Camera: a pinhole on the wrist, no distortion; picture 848 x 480 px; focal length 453.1 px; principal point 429.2 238.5 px. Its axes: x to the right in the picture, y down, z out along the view. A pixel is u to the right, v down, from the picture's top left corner.
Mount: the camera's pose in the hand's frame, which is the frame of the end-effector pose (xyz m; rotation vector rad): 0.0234 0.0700 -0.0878 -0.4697 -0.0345 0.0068
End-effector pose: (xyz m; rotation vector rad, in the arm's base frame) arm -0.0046 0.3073 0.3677 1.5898 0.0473 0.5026
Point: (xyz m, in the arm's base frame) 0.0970 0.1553 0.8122
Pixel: 615 455
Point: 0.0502 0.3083 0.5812
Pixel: 717 421
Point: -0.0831 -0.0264 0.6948
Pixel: 339 329
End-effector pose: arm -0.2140 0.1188 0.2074 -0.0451 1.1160 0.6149
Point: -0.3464 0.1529 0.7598
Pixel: outside the picture
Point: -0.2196 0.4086 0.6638
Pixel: 180 320
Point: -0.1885 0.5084 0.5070
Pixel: 352 348
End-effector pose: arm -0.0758 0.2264 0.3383 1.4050 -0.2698 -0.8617
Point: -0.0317 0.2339 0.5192
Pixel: 254 446
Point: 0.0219 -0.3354 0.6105
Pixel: 717 243
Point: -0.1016 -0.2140 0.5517
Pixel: 617 163
